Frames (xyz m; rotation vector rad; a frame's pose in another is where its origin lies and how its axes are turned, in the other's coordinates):
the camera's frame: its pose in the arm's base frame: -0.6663 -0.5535 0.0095 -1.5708 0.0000 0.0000
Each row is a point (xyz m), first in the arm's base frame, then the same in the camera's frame.
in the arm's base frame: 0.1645 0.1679 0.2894
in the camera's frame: 0.8308 -0.2799 0.7214
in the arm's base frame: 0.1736 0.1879 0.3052
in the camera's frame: 0.8399 -0.2957 0.7414
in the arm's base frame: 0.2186 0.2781 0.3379
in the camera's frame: 0.8849 -0.3284 0.8316
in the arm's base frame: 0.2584 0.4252 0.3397
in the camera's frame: 0.9247 -0.3302 0.9787
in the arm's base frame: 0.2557 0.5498 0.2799
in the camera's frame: 0.9220 -0.2704 1.1033
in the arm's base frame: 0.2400 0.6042 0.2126
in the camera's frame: 0.9063 -0.2031 1.1577
